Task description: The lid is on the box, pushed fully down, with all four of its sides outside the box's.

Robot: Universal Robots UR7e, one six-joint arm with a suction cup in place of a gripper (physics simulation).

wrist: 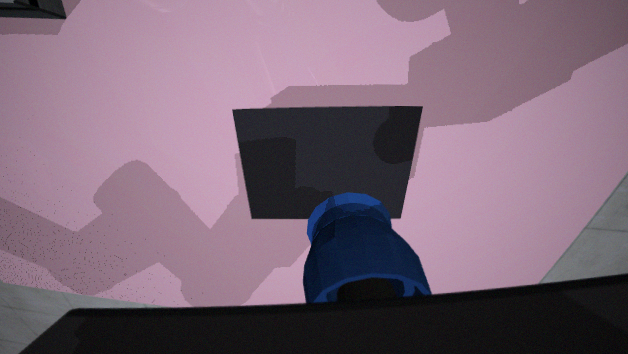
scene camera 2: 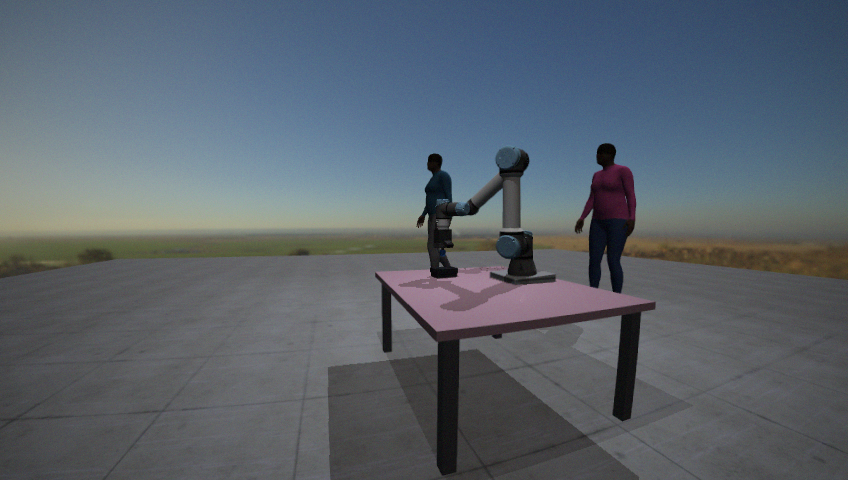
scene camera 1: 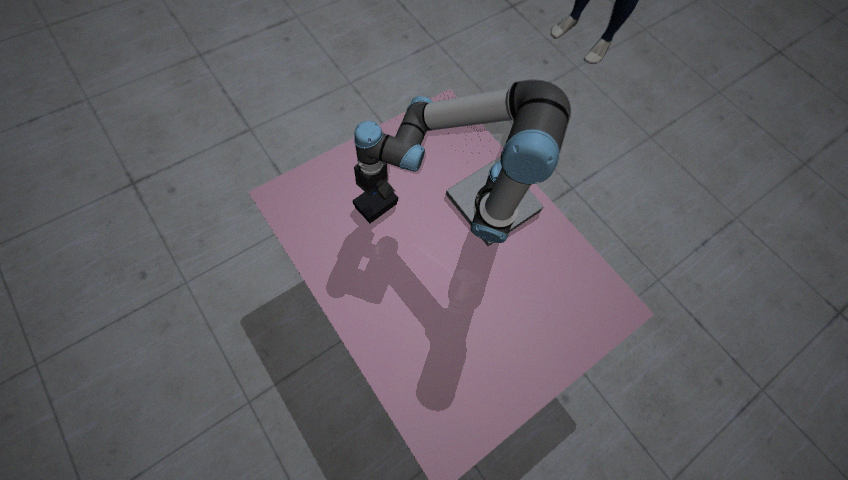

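Where they show: hand, tool point: [wrist: 349, 230] [scene camera 2: 442, 255]; arm's base, link origin: [scene camera 2: 521, 273].
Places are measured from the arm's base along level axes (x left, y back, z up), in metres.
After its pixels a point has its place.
Note:
The black lid [scene camera 1: 373, 208] {x -0.226, y -0.375, z 0.014 m} [scene camera 2: 443, 272] {x -0.206, y -0.369, z -0.004 m} [wrist: 335, 155] {x -0.241, y -0.354, z 0.015 m} lies level over the black box on the pink table [scene camera 1: 553, 309] {x 0.406, y -0.080, z -0.035 m} [scene camera 2: 535, 306] {x 0.478, y -0.285, z -0.035 m} [wrist: 165, 85] {x -0.199, y -0.192, z -0.035 m}. In the wrist view its flat top is a plain dark rectangle with shadows on it, and no box wall shows outside its edges. The box is hidden beneath it, so how far down the lid sits cannot be read exactly. My gripper, a blue suction cup [scene camera 1: 375, 192] [scene camera 2: 442, 255] [wrist: 349, 204], is open, holds nothing and hangs a short way above the lid, with a gap between them in scene camera 2.
The arm's grey base plate [scene camera 1: 529, 215] {x 0.104, y 0.070, z 0.002 m} [scene camera 2: 542, 277] {x 0.107, y 0.050, z -0.008 m} stands on the table to the right of the lid in both scene views. A table edge lies to the left of the lid in scene camera 1. Two people [scene camera 2: 439, 187] [scene camera 2: 612, 193] stand on the floor behind the table.

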